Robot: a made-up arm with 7 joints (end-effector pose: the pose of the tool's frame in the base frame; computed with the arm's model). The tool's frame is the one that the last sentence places.
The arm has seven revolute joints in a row. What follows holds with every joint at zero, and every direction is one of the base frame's.
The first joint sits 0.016 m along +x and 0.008 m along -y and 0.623 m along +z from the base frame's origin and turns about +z.
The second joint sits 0.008 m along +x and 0.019 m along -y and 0.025 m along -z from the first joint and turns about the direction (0, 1, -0.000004).
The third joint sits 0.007 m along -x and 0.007 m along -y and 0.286 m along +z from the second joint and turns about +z.
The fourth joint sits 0.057 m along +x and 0.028 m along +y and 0.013 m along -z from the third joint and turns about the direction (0, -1, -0.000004).
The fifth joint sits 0.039 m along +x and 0.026 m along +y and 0.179 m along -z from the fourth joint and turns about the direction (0, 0.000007, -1).
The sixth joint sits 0.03 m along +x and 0.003 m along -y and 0.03 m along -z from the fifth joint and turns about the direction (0, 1, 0.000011).
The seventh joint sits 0.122 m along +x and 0.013 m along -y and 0.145 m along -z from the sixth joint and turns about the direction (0, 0.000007, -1).
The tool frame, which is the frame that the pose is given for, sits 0.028 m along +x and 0.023 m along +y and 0.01 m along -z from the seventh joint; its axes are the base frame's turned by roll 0, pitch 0 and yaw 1.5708 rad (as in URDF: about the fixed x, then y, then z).
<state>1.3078 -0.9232 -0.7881 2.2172 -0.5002 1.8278 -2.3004</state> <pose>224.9 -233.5 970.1 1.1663 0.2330 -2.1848</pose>
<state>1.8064 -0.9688 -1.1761 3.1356 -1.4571 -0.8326 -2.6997</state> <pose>-8.5 -323.0 1071.7 -1.3142 2.3975 0.1257</pose>
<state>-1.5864 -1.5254 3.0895 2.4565 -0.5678 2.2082 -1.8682</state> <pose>31.4 359.1 362.9 -0.6644 -1.3412 -1.0914</pose>
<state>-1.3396 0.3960 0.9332 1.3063 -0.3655 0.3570 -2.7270</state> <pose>448.7 -233.3 761.7 0.6791 -0.5991 -2.1313</pose>
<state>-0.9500 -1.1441 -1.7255 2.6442 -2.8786 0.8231 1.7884</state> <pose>-523.3 302.0 926.3 0.8013 -2.3034 1.8712</pose>
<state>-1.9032 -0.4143 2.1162 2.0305 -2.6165 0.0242 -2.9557</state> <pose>399.7 346.6 823.6 -0.8411 -1.7679 1.0702</pose>
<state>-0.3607 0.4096 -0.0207 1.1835 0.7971 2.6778 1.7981</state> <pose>221.7 29.5 656.4 1.0445 1.7191 -0.2532</pose>
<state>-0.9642 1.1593 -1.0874 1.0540 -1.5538 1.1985 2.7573</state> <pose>-185.8 -425.7 513.7 -1.4566 1.7168 -0.7511</pose>
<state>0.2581 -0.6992 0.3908 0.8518 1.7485 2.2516 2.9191</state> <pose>-62.3 232.1 795.0 0.3635 1.5108 -0.1608</pose>
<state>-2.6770 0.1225 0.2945 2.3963 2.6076 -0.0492 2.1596</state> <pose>-317.7 -290.9 999.2 -0.8956 2.0678 0.3126</pose>
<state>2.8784 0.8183 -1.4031 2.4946 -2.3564 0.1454 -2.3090</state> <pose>-420.2 418.9 858.4 1.6231 -2.2623 1.4074</pose>
